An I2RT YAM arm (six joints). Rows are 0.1 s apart.
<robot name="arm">
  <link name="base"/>
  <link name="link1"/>
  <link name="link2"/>
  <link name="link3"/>
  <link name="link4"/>
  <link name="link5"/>
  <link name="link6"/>
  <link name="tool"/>
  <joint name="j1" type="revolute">
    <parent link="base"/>
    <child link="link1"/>
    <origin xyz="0 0 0.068" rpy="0 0 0"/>
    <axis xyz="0 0 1"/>
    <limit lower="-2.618" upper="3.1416"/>
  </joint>
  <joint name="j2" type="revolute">
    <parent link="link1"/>
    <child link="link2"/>
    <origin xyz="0.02 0.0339 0.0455" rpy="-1.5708 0 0"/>
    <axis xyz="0 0 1"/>
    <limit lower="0" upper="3.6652"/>
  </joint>
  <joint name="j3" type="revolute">
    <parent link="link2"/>
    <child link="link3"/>
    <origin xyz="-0.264 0 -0.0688" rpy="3.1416 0 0"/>
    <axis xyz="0 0 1"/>
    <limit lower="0" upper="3.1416"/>
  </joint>
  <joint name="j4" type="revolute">
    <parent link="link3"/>
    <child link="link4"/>
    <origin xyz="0.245 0.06 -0.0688" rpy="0 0 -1.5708"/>
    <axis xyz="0 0 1"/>
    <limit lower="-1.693" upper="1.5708"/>
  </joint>
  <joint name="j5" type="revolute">
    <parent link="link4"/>
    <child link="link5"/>
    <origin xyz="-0.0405 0.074 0.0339" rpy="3.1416 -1.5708 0"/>
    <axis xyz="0 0 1"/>
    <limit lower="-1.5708" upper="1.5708"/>
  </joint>
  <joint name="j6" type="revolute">
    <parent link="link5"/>
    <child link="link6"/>
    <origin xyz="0 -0.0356 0.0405" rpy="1.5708 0 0"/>
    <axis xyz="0 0 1"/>
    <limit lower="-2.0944" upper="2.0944"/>
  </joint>
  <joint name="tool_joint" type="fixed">
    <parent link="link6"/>
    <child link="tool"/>
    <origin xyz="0 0 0" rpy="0 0 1.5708"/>
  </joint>
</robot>
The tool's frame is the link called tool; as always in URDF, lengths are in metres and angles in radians.
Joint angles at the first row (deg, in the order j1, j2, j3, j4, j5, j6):
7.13 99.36 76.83 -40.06 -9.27 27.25
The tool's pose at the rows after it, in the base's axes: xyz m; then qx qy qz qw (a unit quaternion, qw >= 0):
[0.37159 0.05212 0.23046 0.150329 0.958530 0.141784 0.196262]
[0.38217 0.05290 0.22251 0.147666 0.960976 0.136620 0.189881]
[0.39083 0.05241 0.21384 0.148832 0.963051 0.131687 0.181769]
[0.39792 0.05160 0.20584 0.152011 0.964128 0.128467 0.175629]
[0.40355 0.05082 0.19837 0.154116 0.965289 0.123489 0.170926]
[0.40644 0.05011 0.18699 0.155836 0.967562 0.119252 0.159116]
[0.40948 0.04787 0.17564 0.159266 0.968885 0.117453 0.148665]
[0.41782 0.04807 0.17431 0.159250 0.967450 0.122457 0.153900]
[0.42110 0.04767 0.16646 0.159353 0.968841 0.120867 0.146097]
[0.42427 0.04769 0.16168 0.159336 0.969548 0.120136 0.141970]
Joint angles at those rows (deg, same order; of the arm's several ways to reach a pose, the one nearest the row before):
7.12 102.64 79.06 -39.82 -9.16 27.12
7.06 105.53 81.05 -39.87 -8.92 26.57
6.85 108.09 82.61 -39.98 -8.72 26.32
6.63 110.22 83.76 -39.84 -8.59 26.36
6.46 112.00 84.62 -39.64 -8.23 26.28
6.32 113.71 84.64 -39.42 -8.17 26.17
5.95 115.40 84.62 -38.96 -8.37 26.11
5.82 116.99 86.53 -38.54 -8.79 26.15
5.71 118.50 87.09 -38.54 -8.90 25.97
5.67 119.65 87.79 -38.58 -8.96 25.88

